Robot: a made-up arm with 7 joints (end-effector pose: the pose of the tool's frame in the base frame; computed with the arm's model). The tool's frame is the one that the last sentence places.
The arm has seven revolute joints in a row. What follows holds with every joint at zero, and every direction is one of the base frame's.
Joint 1 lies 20 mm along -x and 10 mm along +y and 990 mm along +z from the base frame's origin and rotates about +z.
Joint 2 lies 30 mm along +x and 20 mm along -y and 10 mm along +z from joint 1 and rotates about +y.
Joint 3 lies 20 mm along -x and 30 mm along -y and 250 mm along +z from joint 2 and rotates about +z.
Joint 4 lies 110 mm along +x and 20 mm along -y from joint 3 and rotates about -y.
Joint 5 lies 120 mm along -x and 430 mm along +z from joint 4 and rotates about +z.
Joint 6 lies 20 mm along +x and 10 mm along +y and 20 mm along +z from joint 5 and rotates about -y.
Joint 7 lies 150 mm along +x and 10 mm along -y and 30 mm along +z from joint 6 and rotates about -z.
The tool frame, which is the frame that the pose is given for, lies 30 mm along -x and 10 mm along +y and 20 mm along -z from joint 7; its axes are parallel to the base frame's.
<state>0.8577 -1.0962 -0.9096 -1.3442 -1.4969 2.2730 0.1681</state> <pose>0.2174 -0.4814 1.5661 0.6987 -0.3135 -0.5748 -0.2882</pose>
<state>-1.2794 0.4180 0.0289 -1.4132 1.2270 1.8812 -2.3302</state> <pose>0.1242 -0.8079 1.1389 0.7820 -0.1411 -0.5394 0.2784</pose>
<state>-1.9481 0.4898 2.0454 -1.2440 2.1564 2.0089 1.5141</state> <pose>0.4612 -0.2679 1.5931 0.1720 0.8114 0.5429 -0.1318</pose>
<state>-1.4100 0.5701 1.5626 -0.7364 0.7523 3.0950 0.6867</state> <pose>0.2486 -0.4267 1.5814 0.1412 0.7154 -0.5451 -0.4137</pose>
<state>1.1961 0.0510 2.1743 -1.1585 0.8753 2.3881 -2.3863</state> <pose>-0.5229 0.0228 1.6370 0.6750 -0.6315 0.2642 -0.2753</pose>
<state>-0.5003 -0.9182 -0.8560 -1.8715 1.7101 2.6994 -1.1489</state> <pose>-0.2467 -0.5335 1.3419 0.2318 0.0344 -0.8895 -0.3922</pose>
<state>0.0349 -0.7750 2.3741 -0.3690 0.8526 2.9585 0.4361</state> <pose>-0.5366 0.0626 1.5259 0.2491 0.7905 0.1910 0.5259</pose>
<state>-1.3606 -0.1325 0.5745 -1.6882 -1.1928 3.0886 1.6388</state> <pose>0.4147 -0.2808 1.3908 0.5870 -0.1620 -0.6803 -0.4079</pose>
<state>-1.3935 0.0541 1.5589 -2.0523 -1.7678 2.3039 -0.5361</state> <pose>0.5510 0.1366 1.1073 0.4559 -0.6238 0.0241 0.6344</pose>
